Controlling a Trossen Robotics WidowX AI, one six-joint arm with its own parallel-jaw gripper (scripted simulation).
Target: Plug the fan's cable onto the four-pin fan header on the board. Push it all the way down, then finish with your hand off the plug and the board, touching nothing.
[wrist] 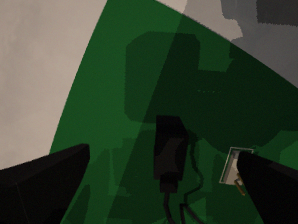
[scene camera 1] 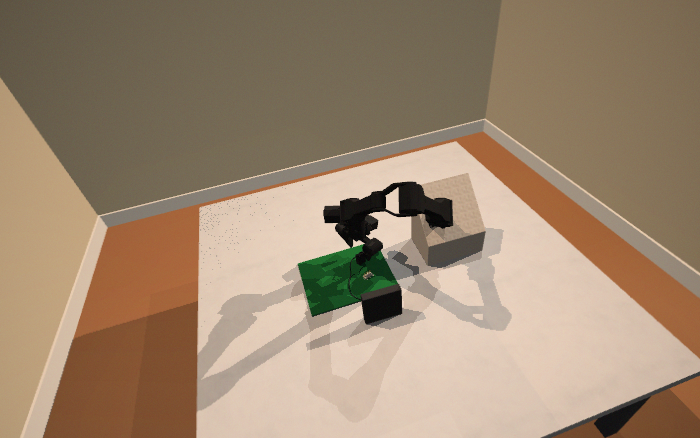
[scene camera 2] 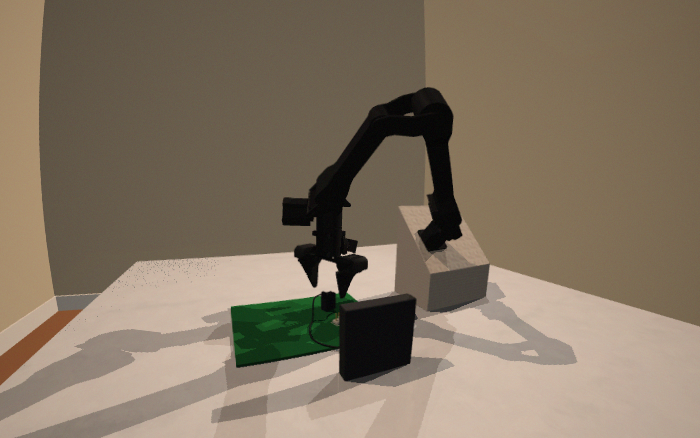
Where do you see a dark fan plug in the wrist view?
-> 172, 140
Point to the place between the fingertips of the gripper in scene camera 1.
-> At 360, 253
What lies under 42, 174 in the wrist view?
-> The gripper.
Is the gripper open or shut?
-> Open.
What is the gripper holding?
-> Nothing.
